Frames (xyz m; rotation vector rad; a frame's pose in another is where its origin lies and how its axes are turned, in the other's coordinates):
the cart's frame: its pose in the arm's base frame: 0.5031 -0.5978 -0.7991 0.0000 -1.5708 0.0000
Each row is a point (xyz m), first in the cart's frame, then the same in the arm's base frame.
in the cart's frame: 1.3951 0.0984 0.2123
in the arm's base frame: 0.2908 -0.4994 0.5960
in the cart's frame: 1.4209 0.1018 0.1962
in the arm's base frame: 0.3069 -0.4960 0.6218
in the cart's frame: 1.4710 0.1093 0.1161
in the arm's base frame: 0.3870 -0.4885 0.6719
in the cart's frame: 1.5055 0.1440 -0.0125
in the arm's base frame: 0.5156 -0.4538 0.7064
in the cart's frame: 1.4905 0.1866 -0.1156
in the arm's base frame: 0.6187 -0.4112 0.6914
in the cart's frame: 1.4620 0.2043 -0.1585
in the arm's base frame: 0.6616 -0.3935 0.6629
